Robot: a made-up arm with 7 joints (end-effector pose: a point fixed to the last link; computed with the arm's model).
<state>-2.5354 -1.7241 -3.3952 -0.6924 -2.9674 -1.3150 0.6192</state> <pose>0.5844 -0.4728 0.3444 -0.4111 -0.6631 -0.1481</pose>
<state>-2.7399 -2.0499 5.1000 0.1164 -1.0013 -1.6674 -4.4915</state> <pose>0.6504 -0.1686 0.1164 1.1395 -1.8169 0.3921</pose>
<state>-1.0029 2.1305 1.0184 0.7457 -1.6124 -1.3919 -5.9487</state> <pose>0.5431 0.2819 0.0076 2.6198 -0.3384 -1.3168</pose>
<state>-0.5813 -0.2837 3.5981 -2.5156 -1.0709 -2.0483 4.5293</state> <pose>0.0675 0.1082 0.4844 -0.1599 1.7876 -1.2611</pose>
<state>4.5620 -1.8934 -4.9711 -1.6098 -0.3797 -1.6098 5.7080</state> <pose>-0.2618 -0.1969 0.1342 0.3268 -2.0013 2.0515</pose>
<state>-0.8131 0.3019 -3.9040 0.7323 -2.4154 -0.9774 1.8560</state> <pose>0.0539 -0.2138 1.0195 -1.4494 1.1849 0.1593</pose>
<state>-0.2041 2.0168 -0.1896 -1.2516 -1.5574 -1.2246 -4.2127</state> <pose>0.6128 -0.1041 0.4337 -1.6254 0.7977 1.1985</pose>
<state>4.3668 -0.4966 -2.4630 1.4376 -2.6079 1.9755 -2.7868</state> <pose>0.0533 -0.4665 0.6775 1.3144 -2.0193 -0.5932</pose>
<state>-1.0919 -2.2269 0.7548 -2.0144 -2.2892 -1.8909 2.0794</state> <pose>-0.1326 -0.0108 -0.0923 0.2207 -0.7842 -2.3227</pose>
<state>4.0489 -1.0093 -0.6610 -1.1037 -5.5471 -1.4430 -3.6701</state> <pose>0.4665 -0.3255 0.2759 0.2774 0.2175 2.3503</pose>
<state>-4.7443 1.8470 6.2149 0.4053 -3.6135 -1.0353 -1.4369</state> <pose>0.0736 -0.5971 -0.1026 -0.6891 -0.1875 2.9356</pose>
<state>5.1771 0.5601 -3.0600 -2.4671 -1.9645 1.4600 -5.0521</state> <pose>0.2093 0.0829 0.2941 -1.2342 -0.7771 0.1597</pose>
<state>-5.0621 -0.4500 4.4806 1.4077 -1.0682 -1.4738 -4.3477</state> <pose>0.2717 0.2704 0.8050 -2.3174 1.6897 0.9145</pose>
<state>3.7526 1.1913 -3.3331 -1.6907 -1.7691 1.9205 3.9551</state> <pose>-0.2739 0.2900 0.1717 1.8686 0.1557 -1.3051</pose>
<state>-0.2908 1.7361 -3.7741 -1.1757 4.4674 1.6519 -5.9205</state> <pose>0.3577 0.1785 -0.0622 -0.9243 -0.5569 -1.2288</pose>
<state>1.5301 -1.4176 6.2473 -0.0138 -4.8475 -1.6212 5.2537</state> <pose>0.0954 0.6931 0.4168 -0.2748 -1.3765 0.3518</pose>
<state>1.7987 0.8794 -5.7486 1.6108 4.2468 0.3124 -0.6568</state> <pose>-0.3474 -0.4861 0.2426 -0.8877 -0.1206 -1.3353</pose>
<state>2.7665 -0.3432 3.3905 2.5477 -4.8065 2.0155 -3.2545</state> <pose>0.1904 -0.0992 0.4249 -1.7317 1.2299 0.6560</pose>
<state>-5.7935 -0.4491 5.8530 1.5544 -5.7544 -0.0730 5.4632</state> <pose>0.2941 0.0550 0.8736 -2.6660 -0.1432 1.6279</pose>
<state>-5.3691 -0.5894 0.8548 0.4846 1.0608 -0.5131 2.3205</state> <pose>-0.2784 0.1703 1.0874 2.4836 1.7028 -0.1947</pose>
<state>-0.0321 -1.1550 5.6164 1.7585 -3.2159 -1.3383 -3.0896</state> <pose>-0.0385 0.1978 0.6447 1.3726 -0.3800 -2.0339</pose>
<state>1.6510 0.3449 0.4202 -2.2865 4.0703 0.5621 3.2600</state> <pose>0.1861 0.2311 0.4528 -0.2686 -0.9084 1.6938</pose>
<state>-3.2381 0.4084 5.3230 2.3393 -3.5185 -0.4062 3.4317</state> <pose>-0.1243 -0.2566 0.2697 -0.5195 -0.0927 0.9191</pose>
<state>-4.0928 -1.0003 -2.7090 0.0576 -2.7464 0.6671 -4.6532</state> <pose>0.3403 0.5768 0.8179 1.5196 2.0747 -0.7004</pose>
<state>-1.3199 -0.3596 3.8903 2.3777 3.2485 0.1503 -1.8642</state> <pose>-0.2865 -0.1796 0.2779 0.5323 0.6099 1.9809</pose>
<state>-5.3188 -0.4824 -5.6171 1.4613 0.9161 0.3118 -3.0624</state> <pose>-0.2081 -0.3007 0.8440 -1.7875 -0.5843 -0.9167</pose>
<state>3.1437 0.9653 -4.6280 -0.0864 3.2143 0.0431 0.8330</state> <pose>-0.6913 -0.0363 0.8251 -0.6868 2.0513 -0.1971</pose>
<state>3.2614 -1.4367 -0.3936 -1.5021 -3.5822 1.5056 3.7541</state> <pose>0.3150 0.1781 0.0758 1.0999 1.0323 0.3837</pose>
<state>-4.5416 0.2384 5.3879 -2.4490 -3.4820 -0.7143 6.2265</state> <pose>-0.2347 0.2596 0.4690 0.7604 1.4666 -0.9417</pose>
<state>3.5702 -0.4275 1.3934 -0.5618 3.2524 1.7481 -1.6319</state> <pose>0.1307 -0.3604 0.8214 -0.7094 0.5605 -0.1755</pose>
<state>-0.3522 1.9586 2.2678 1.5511 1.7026 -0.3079 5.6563</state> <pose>0.5551 -0.2216 0.4616 -0.9669 -1.7746 -0.7648</pose>
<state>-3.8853 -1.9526 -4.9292 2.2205 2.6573 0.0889 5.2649</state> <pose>-0.1972 0.3593 0.3747 0.1742 1.9142 -0.3245</pose>
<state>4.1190 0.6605 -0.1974 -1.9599 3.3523 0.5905 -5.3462</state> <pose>0.2005 -0.1514 0.6682 0.7428 -1.5705 -2.3278</pose>
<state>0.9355 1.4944 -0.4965 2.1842 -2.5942 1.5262 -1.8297</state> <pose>0.3440 -0.1026 0.0816 1.7008 -0.6654 -2.0945</pose>
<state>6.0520 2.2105 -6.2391 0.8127 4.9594 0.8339 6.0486</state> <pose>0.2890 0.1396 -0.3161 0.7695 -0.4641 1.7808</pose>
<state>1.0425 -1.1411 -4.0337 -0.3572 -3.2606 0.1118 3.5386</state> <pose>-0.2277 0.6681 0.7742 0.8188 2.4370 -1.1582</pose>
